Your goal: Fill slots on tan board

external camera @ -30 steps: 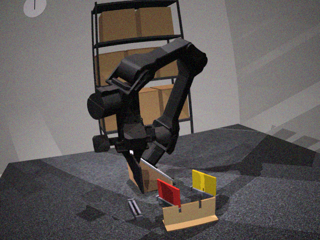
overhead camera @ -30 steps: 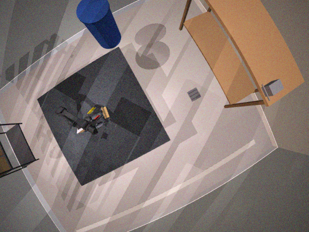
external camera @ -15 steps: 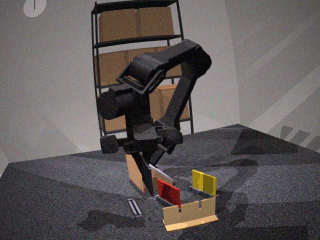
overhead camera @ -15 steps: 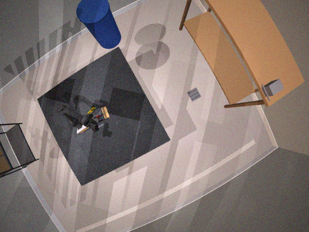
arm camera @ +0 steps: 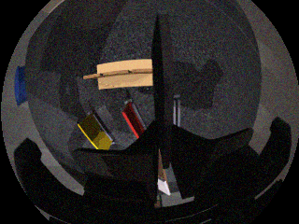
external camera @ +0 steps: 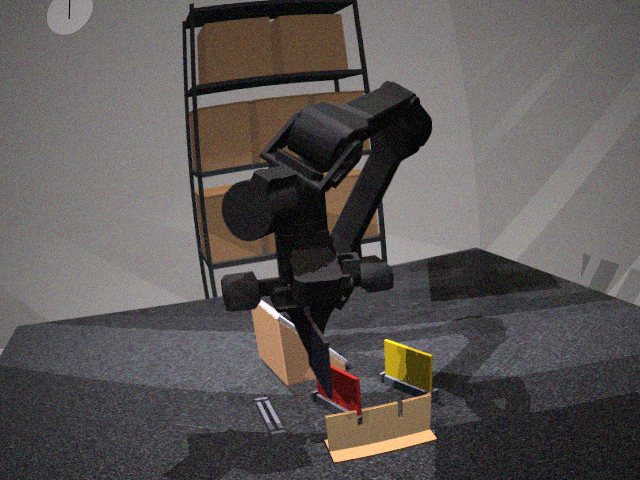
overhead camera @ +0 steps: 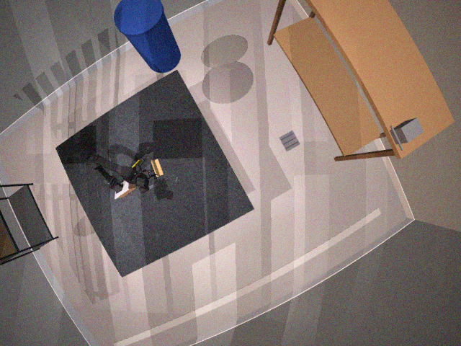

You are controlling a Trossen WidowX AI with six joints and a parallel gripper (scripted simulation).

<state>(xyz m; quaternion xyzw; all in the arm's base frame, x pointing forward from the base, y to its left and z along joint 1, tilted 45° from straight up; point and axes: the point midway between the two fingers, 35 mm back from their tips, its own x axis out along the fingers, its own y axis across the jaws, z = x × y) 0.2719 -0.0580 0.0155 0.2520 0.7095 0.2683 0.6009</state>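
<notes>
Right now my gripper tip is 7 cm short of the tan board, 6 cm to the right of it and 10 cm above it. Also, from my gripper tip: red board 5 cm behind, 4 cm to the left, 9 cm below; dark board 3 cm ahead; yellow board 6 cm behind, 15 cm to the left, 9 cm below.
</notes>
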